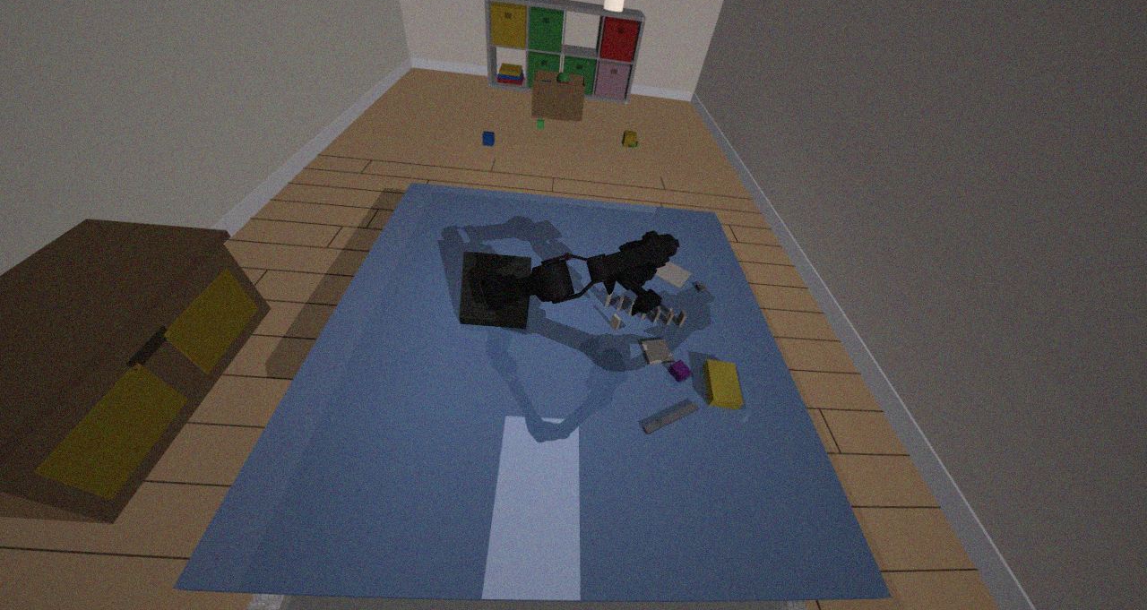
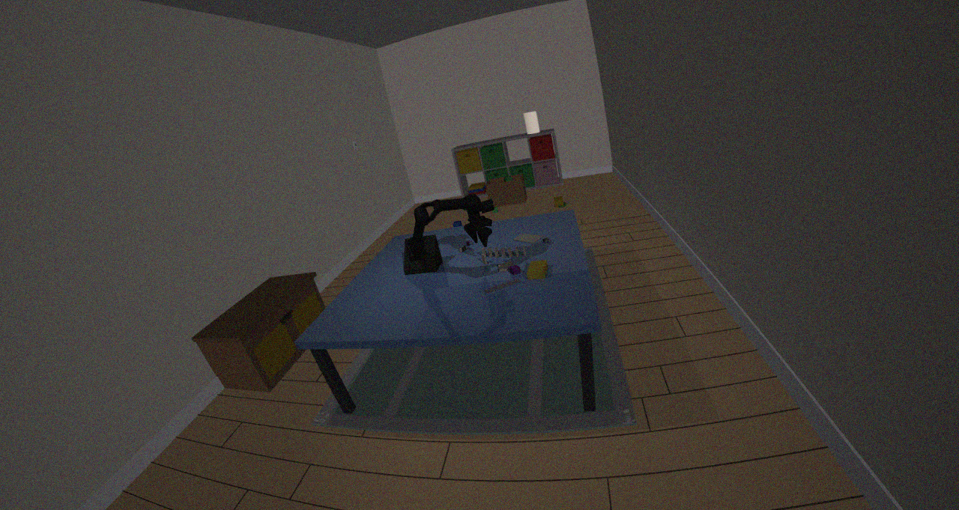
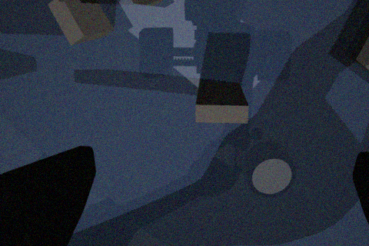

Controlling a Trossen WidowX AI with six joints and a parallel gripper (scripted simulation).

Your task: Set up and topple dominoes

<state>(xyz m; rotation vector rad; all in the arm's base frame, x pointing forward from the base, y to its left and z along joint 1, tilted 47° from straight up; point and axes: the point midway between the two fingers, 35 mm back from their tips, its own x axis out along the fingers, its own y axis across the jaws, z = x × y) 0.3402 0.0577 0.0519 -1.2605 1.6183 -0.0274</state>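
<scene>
My gripper tip is 120 mm short of the tan tile, 70 mm to the left of it and 100 mm above it. Round my gripper tip: flat tan card: 190 mm ahead, 280 mm to the left, 100 mm below; yellow block: 290 mm ahead, 150 mm to the right, 90 mm below; grey bar: 140 mm ahead, 260 mm to the right, 100 mm below.
</scene>
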